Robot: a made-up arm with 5 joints.
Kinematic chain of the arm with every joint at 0, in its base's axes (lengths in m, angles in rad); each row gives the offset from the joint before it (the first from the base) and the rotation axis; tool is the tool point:
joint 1: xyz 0 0 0.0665 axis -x
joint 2: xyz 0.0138 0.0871 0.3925 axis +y
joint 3: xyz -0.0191 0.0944 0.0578 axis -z
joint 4: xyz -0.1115 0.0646 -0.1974 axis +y
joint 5: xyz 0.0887 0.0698 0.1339 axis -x
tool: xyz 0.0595 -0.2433 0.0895
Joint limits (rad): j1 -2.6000..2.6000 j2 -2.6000..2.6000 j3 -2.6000..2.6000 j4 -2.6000..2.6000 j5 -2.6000..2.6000
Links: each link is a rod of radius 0.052 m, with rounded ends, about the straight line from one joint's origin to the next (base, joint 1, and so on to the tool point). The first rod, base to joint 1, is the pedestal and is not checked.
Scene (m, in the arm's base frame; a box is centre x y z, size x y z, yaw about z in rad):
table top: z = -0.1
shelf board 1: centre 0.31 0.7 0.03 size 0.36 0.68 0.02 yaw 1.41
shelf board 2: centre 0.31 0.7 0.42 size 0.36 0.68 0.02 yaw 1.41
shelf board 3: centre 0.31 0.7 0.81 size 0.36 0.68 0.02 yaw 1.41
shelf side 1: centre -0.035 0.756 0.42 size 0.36 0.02 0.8 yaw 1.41
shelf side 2: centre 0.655 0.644 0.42 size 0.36 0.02 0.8 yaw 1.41
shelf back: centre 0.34 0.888 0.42 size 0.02 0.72 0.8 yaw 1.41
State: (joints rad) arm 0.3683 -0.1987 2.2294 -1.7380 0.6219
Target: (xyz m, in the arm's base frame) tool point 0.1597 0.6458 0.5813
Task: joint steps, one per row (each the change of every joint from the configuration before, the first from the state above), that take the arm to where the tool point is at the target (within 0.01 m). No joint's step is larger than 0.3 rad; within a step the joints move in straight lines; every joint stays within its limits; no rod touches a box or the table.
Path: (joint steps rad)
1: -0.2317 0.1926 0.0926 -0.1266 0.0592
2: -0.2317 0.1926 0.0927 -0.1266 0.0593
3: -0.2317 0.1926 0.0927 -0.1266 0.0592
4: -0.2317 0.1926 0.0926 -0.1267 0.0593
5: 0.1140 -0.2140 -0.0340 0.2204 -0.2389
6: 0.1141 -0.2141 -0.0339 0.2203 -0.2388
7: 0.1140 -0.2140 -0.0340 0.2203 -0.2388
8: 0.1140 -0.2140 -0.0339 0.2203 -0.2388
9: 0.0688 -0.1118 -0.0849 -0.0092 0.2399
10: 0.0688 -0.1118 -0.0849 -0.0093 0.2400
11: 0.0689 -0.1119 -0.0849 -0.0092 0.2399
12: 0.0688 -0.1118 -0.0849 -0.0093 0.2400

